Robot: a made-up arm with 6 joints.
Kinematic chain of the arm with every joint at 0, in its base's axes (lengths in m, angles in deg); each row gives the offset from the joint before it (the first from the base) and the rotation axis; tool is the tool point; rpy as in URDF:
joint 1: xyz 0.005 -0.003 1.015 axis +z
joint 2: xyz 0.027 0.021 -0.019 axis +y
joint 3: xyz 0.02 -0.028 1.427 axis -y
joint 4: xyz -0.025 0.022 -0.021 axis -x
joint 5: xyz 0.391 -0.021 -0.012 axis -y
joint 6: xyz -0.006 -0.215 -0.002 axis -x
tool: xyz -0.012 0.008 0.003 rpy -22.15 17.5 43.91
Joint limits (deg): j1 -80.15..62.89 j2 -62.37..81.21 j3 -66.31..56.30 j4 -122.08..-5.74 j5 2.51..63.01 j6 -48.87..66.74
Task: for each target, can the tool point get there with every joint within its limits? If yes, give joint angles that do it. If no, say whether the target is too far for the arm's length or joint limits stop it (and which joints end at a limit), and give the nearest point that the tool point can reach.
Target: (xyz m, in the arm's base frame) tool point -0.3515 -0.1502 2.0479
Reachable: yes | joints 29.48 -36.08 -16.13 -92.35 21.11 39.64
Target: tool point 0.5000 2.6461 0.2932
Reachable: no: too far | nearest point 0.6280 1.5740 0.8599 | short by 1.219 m
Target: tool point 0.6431 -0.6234 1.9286
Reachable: yes | joints -43.90 24.91 5.51 -81.92 19.83 -38.69
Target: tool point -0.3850 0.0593 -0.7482
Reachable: no: joint limits stop it (at a limit: joint 1, joint 2, joint 5, joint 6) | nearest point 0.4697 1.0673 0.8514 | short by 2.075 m
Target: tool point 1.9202 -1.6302 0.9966
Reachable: no: too far | nearest point 1.3405 -1.1377 0.9964 | short by 0.761 m
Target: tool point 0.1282 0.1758 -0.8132
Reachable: no: joint limits stop it (at a limit: joint 2, joint 5, joint 6) | nearest point 0.6911 0.9927 0.8148 | short by 1.906 m
